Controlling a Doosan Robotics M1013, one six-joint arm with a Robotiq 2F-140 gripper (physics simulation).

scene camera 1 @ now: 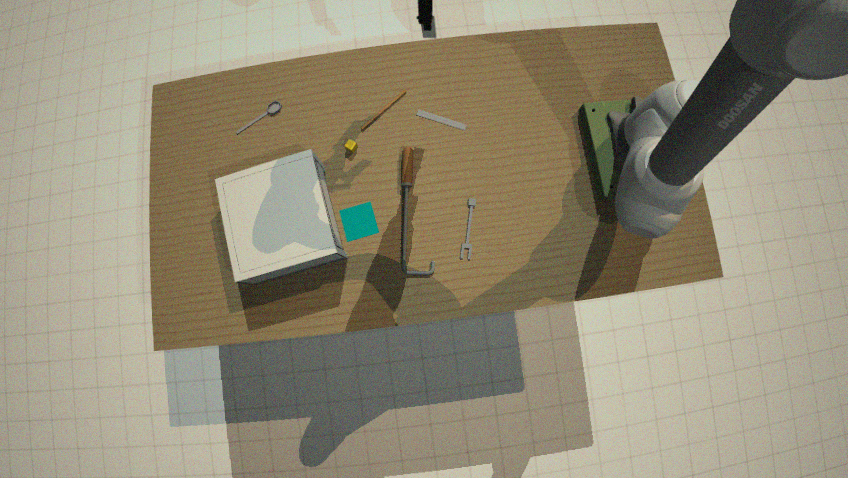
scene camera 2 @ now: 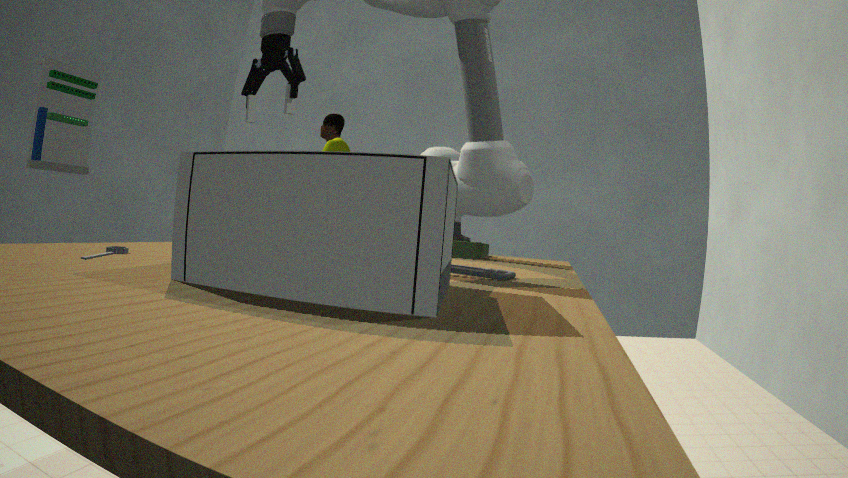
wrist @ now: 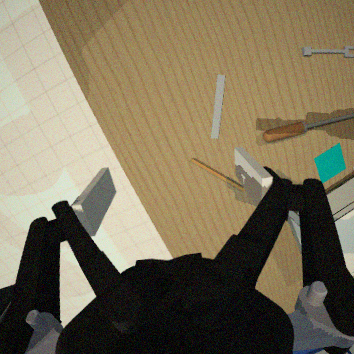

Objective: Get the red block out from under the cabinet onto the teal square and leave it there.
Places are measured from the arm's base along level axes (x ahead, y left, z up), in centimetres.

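Pixels of known places: gripper, fingertip midpoint: (scene camera 1: pixel 433 13) (scene camera 2: pixel 269 118) (wrist: pixel 172 170).
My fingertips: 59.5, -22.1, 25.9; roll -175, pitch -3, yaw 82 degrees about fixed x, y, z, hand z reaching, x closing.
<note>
Ahead of a thing's pixels: the offset from my fingertips to its middle, as dx, dy, dz. "pt": to the spot under its first point.
The red block does not show in any view. The white cabinet @[+41.4, +43.1, -23.1] (scene camera 1: pixel 285 207) (scene camera 2: pixel 302 231) stands on the left part of the table in scene view 1; what lies under it is hidden. The teal square @[pt +21.6, +43.0, -29.8] (scene camera 1: pixel 359 221) (wrist: pixel 331 163) lies flat beside the cabinet's right side in scene view 1. A hooked rod with a brown handle @[+5.1, +40.4, -28.6] (scene camera 1: pixel 407 166) (wrist: pixel 285 132) lies right of the square, its hook toward the lower table edge. My gripper (scene camera 1: pixel 428 29) (scene camera 2: pixel 267 112) (wrist: pixel 172 170) is open and empty, high up, past the table's upper edge in scene view 1.
A yellow cube @[+24.0, +21.0, -28.6] (scene camera 1: pixel 350 145), an orange stick @[+14.6, +9.5, -29.5] (scene camera 1: pixel 384 111) (wrist: pixel 215 171) and a grey flat bar @[-2.3, +13.2, -29.8] (scene camera 1: pixel 440 119) (wrist: pixel 218 106) lie above the square. A fork-ended tool @[-8.8, +45.8, -29.6] (scene camera 1: pixel 469 222) (wrist: pixel 327 51) lies right of the hooked rod. A spoon-like tool @[+53.1, +10.0, -29.5] (scene camera 1: pixel 273 108) (scene camera 2: pixel 116 249) lies above the cabinet.
</note>
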